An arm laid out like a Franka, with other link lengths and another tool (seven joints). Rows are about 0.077 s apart.
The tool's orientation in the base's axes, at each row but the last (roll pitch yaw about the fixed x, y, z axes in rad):
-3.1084 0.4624 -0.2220
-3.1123 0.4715 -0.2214
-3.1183 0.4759 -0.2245
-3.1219 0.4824 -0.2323
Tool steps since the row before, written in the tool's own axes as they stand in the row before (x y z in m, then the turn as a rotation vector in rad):
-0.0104 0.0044 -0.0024 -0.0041 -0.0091 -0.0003
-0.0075 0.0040 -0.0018 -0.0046 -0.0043 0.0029
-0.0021 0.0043 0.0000 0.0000 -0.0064 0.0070
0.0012 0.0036 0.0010 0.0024 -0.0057 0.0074
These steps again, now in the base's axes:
-0.0091 -0.0025 0.0067 -0.0013 0.0096 0.0024
-0.0067 -0.0027 0.0049 -0.0043 0.0055 -0.0004
-0.0028 -0.0038 0.0009 -0.0016 0.0071 -0.0061
-0.0003 -0.0036 -0.0015 0.0001 0.0060 -0.0076

